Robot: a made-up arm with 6 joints. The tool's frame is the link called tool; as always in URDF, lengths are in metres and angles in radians. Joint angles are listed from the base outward. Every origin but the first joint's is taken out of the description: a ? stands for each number. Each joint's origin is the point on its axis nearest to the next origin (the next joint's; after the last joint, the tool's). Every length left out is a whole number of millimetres.
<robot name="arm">
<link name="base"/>
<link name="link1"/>
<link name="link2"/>
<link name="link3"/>
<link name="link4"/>
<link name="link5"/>
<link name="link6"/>
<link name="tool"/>
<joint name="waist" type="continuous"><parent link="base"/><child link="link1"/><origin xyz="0 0 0.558"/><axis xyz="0 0 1"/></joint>
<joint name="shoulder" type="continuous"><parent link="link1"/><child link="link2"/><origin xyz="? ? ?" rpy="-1.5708 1.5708 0"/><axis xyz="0 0 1"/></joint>
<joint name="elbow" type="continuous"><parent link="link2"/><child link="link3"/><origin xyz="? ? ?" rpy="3.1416 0 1.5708"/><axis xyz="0 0 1"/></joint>
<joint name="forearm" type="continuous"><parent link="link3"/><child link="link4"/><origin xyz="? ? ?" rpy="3.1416 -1.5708 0"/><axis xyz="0 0 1"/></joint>
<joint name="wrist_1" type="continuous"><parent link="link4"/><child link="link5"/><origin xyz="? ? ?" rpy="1.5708 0 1.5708"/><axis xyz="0 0 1"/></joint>
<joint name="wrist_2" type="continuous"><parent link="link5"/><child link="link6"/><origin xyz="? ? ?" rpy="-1.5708 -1.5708 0"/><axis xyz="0 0 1"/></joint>
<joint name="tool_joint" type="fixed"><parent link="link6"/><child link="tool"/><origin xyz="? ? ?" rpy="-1.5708 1.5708 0"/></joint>
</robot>
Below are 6 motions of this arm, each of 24 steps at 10 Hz.
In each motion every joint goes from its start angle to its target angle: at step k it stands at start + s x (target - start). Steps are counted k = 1, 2, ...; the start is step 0. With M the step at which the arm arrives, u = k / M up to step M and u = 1 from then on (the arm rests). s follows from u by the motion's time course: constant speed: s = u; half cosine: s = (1 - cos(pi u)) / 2; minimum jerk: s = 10 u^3 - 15 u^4 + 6 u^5.
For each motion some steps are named. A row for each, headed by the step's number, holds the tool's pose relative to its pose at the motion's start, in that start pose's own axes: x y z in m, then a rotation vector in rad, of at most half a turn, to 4 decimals.
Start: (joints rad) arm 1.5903 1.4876 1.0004 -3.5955 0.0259 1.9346
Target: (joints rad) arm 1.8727 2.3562 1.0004 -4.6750 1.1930 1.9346
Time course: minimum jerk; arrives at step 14
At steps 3, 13, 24:
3: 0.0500 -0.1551 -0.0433 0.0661 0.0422 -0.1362
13: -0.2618 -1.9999 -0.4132 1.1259 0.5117 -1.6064
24: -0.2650 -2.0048 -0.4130 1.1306 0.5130 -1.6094

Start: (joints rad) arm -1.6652 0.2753 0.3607 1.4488 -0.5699 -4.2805
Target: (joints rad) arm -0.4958 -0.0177 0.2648 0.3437 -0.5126 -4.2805
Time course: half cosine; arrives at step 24
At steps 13, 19, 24:
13: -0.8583 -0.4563 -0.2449 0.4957 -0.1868 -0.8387
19: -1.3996 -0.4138 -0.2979 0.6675 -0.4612 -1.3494
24: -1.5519 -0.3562 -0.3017 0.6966 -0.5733 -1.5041

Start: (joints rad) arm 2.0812 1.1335 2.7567 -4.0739 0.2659 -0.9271
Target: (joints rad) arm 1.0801 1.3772 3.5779 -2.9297 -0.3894 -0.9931
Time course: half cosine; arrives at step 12
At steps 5, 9, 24:
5: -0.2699 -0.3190 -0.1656 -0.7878 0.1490 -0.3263
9: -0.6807 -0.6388 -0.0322 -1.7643 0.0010 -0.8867
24: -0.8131 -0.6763 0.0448 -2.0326 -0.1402 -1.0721

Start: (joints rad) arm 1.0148 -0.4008 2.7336 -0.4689 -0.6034 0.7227
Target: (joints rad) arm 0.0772 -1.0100 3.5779 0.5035 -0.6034 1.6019
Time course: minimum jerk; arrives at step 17
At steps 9, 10, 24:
9: -0.5813 0.5590 0.9526 -1.0683 -0.7050 -0.3643
10: -0.7698 0.6440 1.0421 -1.1700 -0.8334 -0.5112
24: -1.3805 0.7435 1.1108 -1.2130 -1.0868 -1.0651

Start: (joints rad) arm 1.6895 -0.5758 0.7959 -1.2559 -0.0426 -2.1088
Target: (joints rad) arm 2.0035 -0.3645 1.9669 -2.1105 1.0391 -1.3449
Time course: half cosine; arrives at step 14
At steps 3, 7, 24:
3: -0.0155 0.0220 -0.1189 0.0457 0.1551 0.0759
7: -0.1877 0.1706 -0.4359 0.3131 0.5093 0.4127
24: -0.5342 0.4048 -0.5383 0.7925 0.4644 0.7238

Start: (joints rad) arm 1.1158 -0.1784 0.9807 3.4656 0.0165 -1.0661
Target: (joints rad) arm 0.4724 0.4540 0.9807 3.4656 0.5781 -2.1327
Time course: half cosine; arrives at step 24
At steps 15, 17, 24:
15: 0.0855 1.0536 0.3454 0.3498 0.0706 0.8933
17: 0.0315 1.2453 0.3274 0.4035 0.1724 1.0355
24: -0.1085 1.5621 0.2506 0.4869 0.4059 1.2569

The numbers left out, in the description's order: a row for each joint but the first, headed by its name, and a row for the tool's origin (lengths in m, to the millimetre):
shoulder: 0.097 0 0
elbow: -1.202 0 0
forearm: -0.985 -0.229 0
wrist_1: 0 0 0
wrist_2: 0 -0.228 0
tool: 0 0 0

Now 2 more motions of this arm.
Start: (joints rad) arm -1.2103 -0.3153 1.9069 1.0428 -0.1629 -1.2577
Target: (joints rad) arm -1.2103 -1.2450 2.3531 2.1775 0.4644 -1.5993
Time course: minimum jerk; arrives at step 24
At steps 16, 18, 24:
16: -1.0083 0.3400 1.6991 -0.6690 -1.1106 0.3019
18: -1.2302 0.3448 1.8231 -0.7740 -1.2130 0.2668
24: -1.4530 0.3393 1.9169 -0.8712 -1.2995 0.2120

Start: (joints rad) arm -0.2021 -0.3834 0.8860 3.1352 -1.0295 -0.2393
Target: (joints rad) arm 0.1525 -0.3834 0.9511 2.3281 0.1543 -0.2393
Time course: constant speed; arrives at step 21
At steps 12, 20, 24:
12: -0.0343 0.1268 0.0967 0.5559 -0.5217 0.5128
20: -0.0751 0.1105 0.1359 1.0761 -0.8586 0.6313
24: -0.0785 0.1043 0.1363 1.1470 -0.8973 0.6303

